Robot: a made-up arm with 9 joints. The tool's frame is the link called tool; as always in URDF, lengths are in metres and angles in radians.
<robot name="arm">
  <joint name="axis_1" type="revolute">
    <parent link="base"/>
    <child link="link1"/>
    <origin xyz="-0.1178 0.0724 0.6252" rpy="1.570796 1.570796 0"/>
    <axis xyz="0 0 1"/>
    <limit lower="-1.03" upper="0.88" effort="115" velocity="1.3"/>
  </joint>
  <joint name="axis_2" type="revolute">
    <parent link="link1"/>
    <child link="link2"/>
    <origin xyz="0.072 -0.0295 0.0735" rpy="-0.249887 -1.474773 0"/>
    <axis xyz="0 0 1"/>
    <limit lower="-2.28" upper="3.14" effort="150" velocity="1.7"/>
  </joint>
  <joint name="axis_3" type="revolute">
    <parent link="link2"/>
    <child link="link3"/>
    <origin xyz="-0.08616 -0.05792 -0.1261" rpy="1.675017 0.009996 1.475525"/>
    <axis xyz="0 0 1"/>
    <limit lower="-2.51" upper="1.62" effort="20" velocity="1.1"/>
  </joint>
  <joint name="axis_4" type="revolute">
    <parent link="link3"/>
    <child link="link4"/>
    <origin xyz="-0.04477 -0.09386 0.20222" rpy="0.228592 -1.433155 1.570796"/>
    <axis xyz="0 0 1"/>
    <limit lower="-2.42" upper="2.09" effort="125" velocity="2.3"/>
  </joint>
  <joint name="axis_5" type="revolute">
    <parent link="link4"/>
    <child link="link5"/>
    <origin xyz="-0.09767 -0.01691 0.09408" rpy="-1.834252 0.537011 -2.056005"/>
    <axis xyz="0 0 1"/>
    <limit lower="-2.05" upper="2.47" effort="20" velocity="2.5"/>
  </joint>
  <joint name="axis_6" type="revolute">
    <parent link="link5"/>
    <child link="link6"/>
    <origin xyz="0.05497 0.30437 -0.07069" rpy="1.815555 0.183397 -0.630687"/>
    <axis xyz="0 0 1"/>
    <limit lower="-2.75" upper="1.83" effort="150" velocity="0.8"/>
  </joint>
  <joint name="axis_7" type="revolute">
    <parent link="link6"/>
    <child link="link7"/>
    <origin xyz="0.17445 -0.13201 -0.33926" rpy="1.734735 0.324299 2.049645"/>
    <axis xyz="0 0 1"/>
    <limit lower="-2.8" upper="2.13" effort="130" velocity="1.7"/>
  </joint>
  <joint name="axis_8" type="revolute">
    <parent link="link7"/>
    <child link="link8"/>
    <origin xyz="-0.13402 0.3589 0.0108" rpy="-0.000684 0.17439 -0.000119"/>
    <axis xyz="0 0 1"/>
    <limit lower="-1.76" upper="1.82" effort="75" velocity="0.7"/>
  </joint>
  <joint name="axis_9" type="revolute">
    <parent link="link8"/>
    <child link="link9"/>
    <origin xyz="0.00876 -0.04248 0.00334" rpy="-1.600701 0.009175 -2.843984"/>
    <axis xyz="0 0 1"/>
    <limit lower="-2.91" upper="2.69" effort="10" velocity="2.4"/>
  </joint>
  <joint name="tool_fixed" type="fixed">
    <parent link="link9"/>
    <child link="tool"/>
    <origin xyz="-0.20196 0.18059 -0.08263" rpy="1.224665 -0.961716 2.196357"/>
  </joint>
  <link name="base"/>
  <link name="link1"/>
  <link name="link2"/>
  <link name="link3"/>
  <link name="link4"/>
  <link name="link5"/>
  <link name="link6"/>
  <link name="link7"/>
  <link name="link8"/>
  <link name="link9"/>
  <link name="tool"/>
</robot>
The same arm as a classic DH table. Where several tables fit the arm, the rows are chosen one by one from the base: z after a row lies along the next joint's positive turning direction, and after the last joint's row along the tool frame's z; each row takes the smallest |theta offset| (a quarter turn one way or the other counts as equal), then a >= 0, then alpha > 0; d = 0 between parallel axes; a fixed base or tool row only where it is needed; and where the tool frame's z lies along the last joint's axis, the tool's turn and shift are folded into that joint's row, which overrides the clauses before.
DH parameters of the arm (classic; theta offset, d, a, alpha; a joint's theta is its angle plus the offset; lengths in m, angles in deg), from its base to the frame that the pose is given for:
base (fixed): 0.00 0.6252 -0.1178 90.00
axis_1: -14.38 0.0083 -0.0107 -84.67
axis_2: -4.15 -0.2119 -0.0659 95.97
axis_3: 12.64 0.1107 -0.0650 82.32
axis_4: -21.74 0.1562 0.0492 -102.93
axis_5: -7.08 -0.2257 -0.1476 103.78
axis_6: -76.40 -0.6028 0.1923 -98.90
axis_7: 71.40 0.8692 -0.3594 -9.99
axis_8: -73.15 -0.7599 0.0041 -91.71
axis_9: -70.11 -0.0136 -0.2373 -78.81
tool (fixed): -123.27 -0.1332 0.0000 0.00
Joint limits (deg, base to tool): -59.01..50.42 -130.63..179.91 -143.81..92.82 -138.66..119.75 -117.46..141.52 -157.56..104.85 -160.43..122.04 -100.84..104.28 -166.73..154.13

